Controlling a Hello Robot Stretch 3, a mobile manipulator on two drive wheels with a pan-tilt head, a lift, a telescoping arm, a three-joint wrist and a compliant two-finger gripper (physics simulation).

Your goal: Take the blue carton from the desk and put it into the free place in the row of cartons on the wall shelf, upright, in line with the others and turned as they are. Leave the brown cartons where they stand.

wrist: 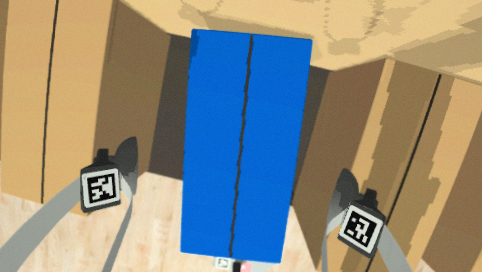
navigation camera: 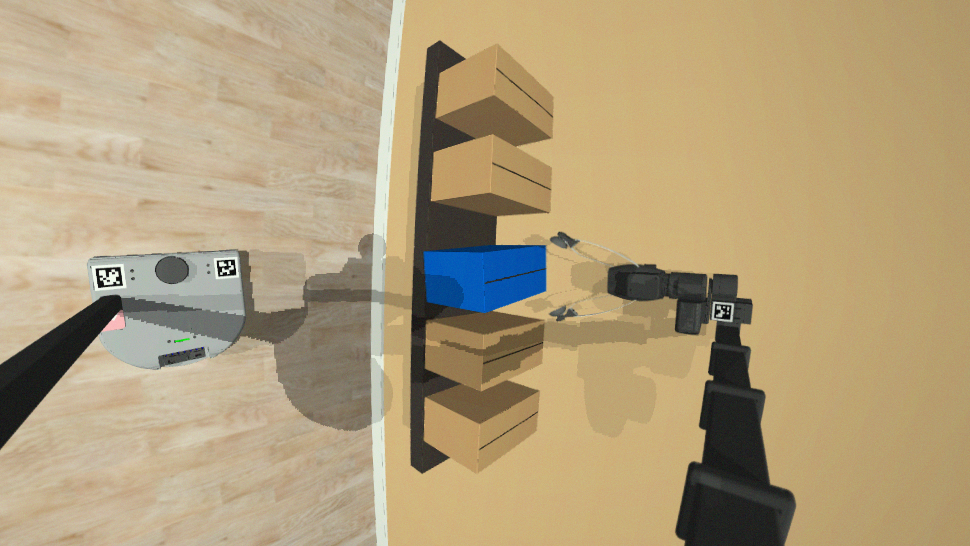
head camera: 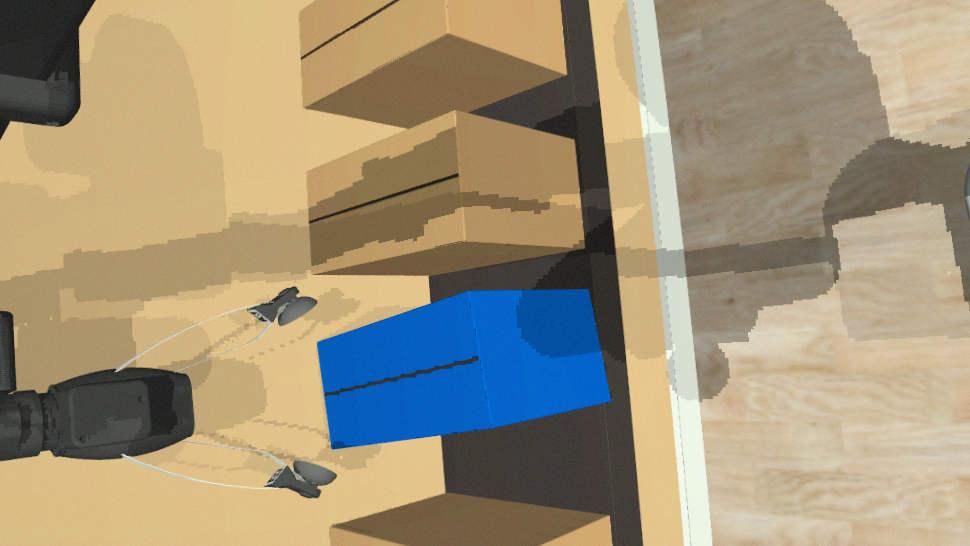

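Pixels of known places: gripper, fingertip midpoint: (wrist: 236, 172) (navigation camera: 550, 276) (head camera: 322, 388); robot's base, link origin: (navigation camera: 172, 268).
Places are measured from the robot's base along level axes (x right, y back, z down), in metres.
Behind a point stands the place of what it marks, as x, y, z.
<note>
The blue carton (head camera: 407, 379) {0.559, 0.020, -0.864} (navigation camera: 515, 278) {0.567, 0.029, -0.864} (wrist: 215, 150) {0.587, -0.004, -0.864} stands upright on the dark wall shelf (head camera: 515, 461) {0.604, -0.090, -0.684} (navigation camera: 461, 227) {0.584, -0.090, -0.684}, between brown cartons, with a gap on each side. In the head view it looks turned slightly against its neighbours, and its gap to the upper brown carton (head camera: 386, 203) {0.555, 0.193, -0.864} is narrower than that to the lower brown carton (head camera: 475, 522) {0.594, -0.138, -0.771}. My gripper (head camera: 306, 392) {0.592, 0.022, -0.938} (navigation camera: 563, 276) {0.592, 0.022, -0.938} (wrist: 236, 172) {0.592, 0.022, -0.938} is open and empty. Its fingertips are wider apart than the carton and stand off its outer face. The desk does not show.
In the navigation view, two brown cartons (navigation camera: 492, 169) {0.491, -0.196, -0.864} (navigation camera: 492, 88) {0.503, -0.367, -0.859} stand above the blue one and two (navigation camera: 485, 352) {0.460, 0.168, -0.864} (navigation camera: 478, 427) {0.437, 0.329, -0.861} below it. My telescoping arm (navigation camera: 736, 434) {0.271, 0.086, -1.269} reaches up at the right. My base (navigation camera: 203, 291) {0.066, 0.063, -0.160} stands on the wooden floor (navigation camera: 271, 101) {0.310, -0.579, 0.000} at the left.
</note>
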